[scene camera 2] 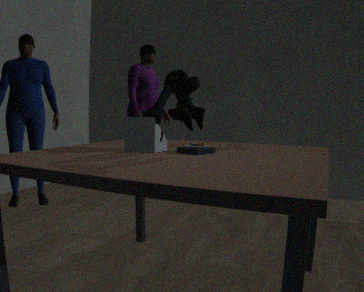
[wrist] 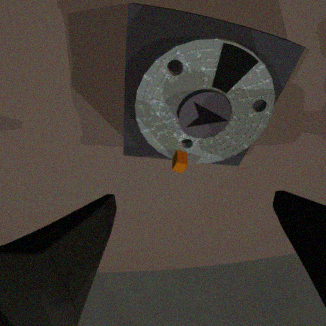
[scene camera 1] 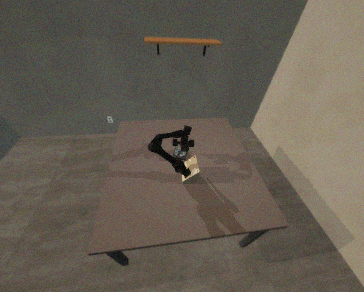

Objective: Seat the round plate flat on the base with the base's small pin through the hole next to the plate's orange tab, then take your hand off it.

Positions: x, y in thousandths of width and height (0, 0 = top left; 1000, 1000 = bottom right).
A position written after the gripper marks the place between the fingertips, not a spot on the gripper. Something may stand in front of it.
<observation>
In view: the gripper (wrist: 600, 615), a round grey plate (wrist: 664, 195) and a dark square base (wrist: 452, 112).
</observation>
